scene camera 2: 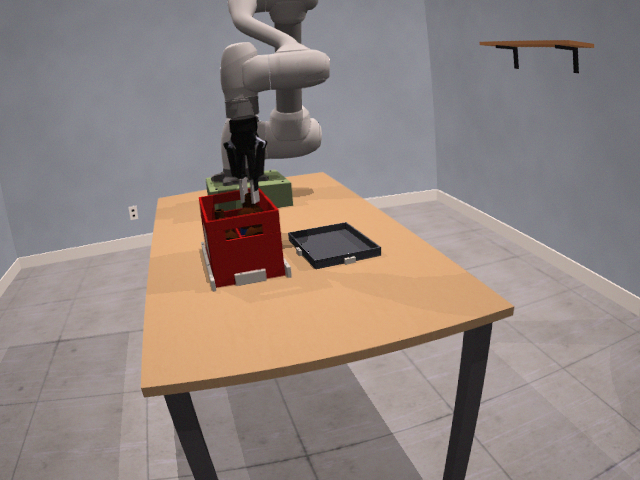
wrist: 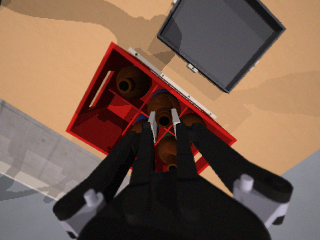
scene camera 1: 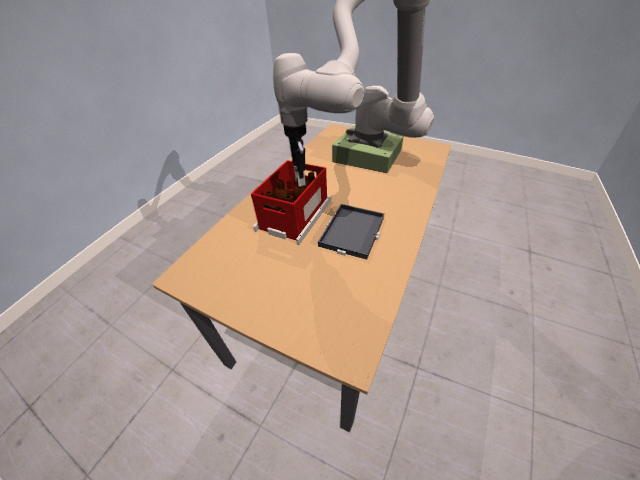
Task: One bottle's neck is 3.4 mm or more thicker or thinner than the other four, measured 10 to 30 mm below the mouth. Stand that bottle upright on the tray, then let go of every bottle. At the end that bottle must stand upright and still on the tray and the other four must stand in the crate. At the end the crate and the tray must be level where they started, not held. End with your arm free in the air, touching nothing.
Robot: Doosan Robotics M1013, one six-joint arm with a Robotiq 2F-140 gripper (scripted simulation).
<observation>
In view: my gripper [scene camera 2: 250,201] and a red crate [scene camera 2: 264,251].
The red crate is seen too in the wrist view [wrist: 106,122] and in scene camera 1 [scene camera 1: 297,215]. My gripper shows as well in the wrist view [wrist: 164,117] and in scene camera 1 [scene camera 1: 300,182].
</observation>
